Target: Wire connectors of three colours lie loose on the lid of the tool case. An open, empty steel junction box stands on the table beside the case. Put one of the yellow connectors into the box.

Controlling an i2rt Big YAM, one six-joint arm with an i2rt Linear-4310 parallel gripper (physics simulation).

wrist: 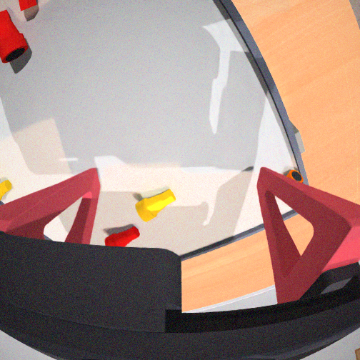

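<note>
My gripper is open and empty, its two red fingers wide apart over the case lid. A yellow connector lies on the lid, between and a little below the fingertips in the wrist view, nearer the left finger. Another yellow connector shows partly at the left edge. A red connector lies just below the middle yellow one, partly hidden by the gripper body. An orange connector lies by the lid's right edge, partly hidden behind the right fingertip. The steel junction box cannot be made out.
Two more red connectors lie at the upper left of the lid. The lid's dark rim runs down the right side and across below. The wooden table shows beyond it. Shadows and bright reflections cover parts of the lid.
</note>
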